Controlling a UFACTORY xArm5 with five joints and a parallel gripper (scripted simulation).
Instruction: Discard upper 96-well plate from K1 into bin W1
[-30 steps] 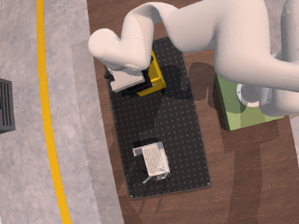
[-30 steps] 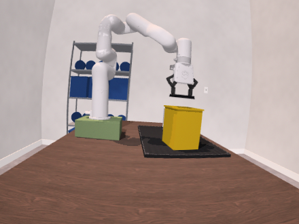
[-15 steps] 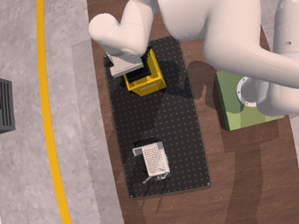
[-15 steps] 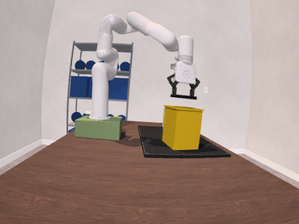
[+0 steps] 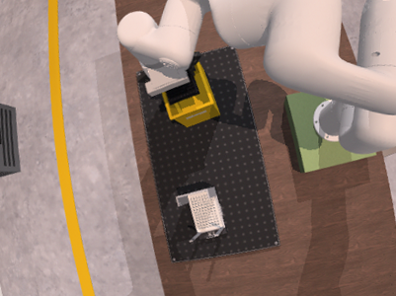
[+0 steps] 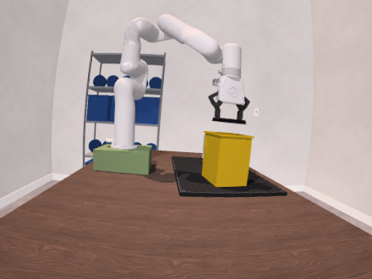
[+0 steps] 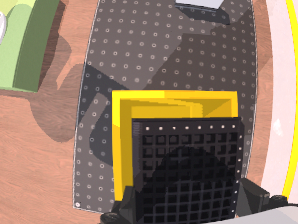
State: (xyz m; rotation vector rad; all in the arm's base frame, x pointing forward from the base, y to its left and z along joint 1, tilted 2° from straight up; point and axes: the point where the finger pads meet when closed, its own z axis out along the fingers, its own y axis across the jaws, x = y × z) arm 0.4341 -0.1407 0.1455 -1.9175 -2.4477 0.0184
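Now: hand 1 cm above the black 96-well plate. The rest, counted from my hand: white well plate: 1 cm behind, 38 cm to the left, 21 cm below; then yellow plastics bin W1: 15 cm below.
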